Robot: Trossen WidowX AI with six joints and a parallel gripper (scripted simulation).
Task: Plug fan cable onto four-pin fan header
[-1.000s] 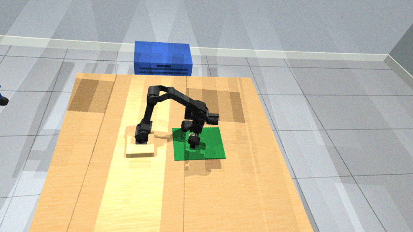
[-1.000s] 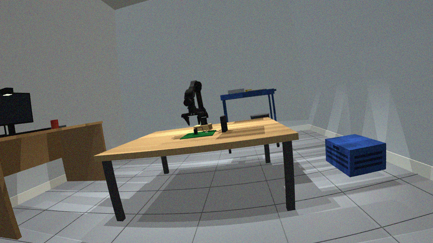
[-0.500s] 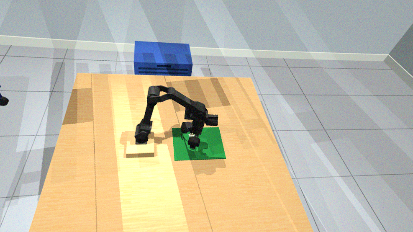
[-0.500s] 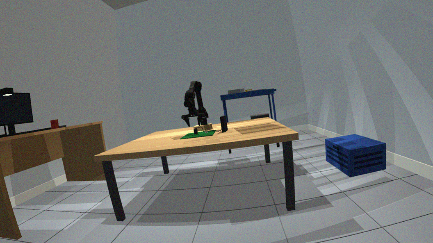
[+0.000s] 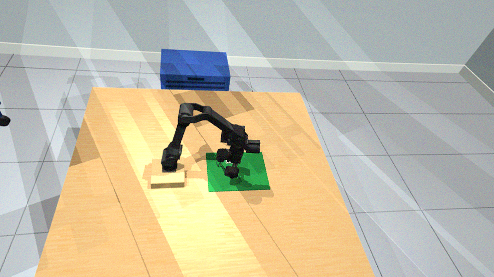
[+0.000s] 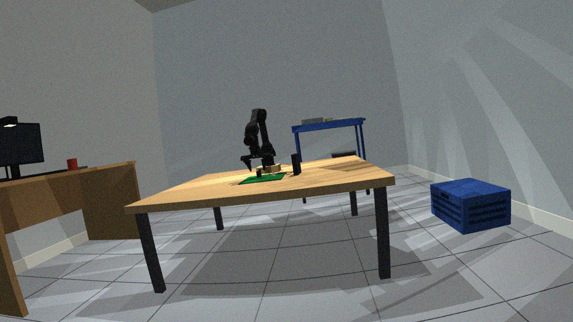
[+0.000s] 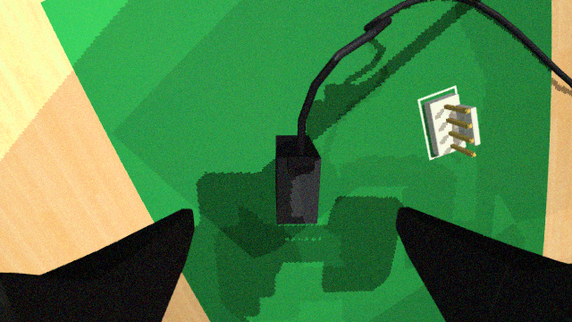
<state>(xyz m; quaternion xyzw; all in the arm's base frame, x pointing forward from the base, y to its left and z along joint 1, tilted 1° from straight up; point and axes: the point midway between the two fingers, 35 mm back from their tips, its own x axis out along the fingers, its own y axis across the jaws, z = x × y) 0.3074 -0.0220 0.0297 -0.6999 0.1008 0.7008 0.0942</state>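
The black fan plug lies 10 mm behind my gripper tip and 20 mm below it. From my gripper tip the other things lie so: white four-pin header 10 mm behind, 90 mm to the left, 40 mm below; then black fan 10 mm ahead, 230 mm to the left, 10 mm above; then green board 30 mm ahead, 40 mm to the left, 60 mm below.
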